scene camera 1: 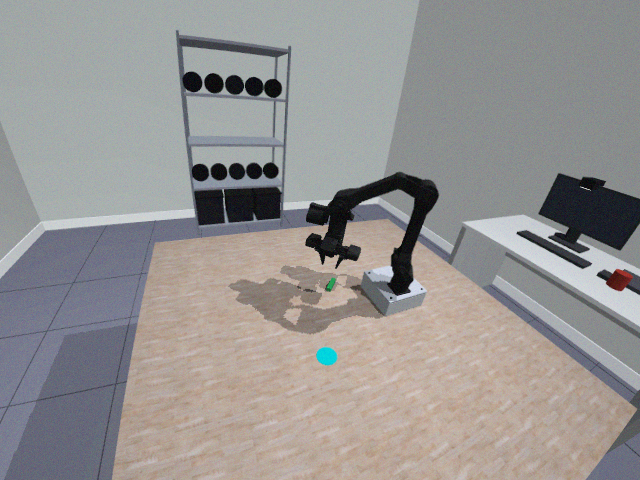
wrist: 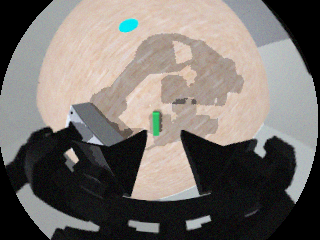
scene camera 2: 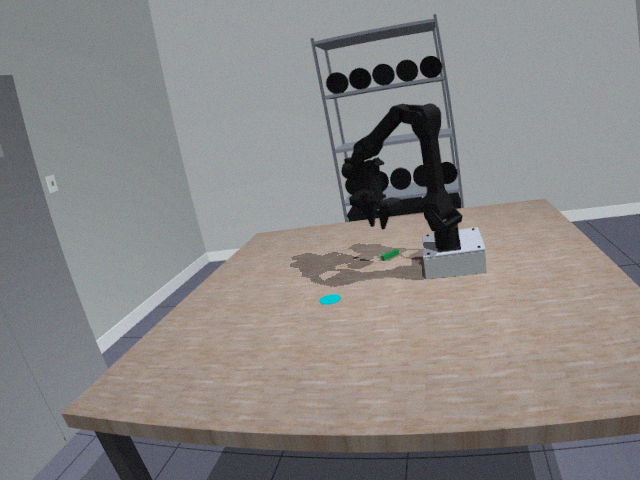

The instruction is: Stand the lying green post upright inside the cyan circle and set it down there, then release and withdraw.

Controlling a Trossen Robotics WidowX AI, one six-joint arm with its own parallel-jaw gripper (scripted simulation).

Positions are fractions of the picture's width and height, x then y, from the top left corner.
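Note:
Looking through scene camera 1, I find my gripper (scene camera 1: 0.51, 0.56). Scene camera 2 gives me my gripper (scene camera 2: 0.59, 0.47), and in the wrist view I see my gripper (wrist: 0.51, 0.56) as well.

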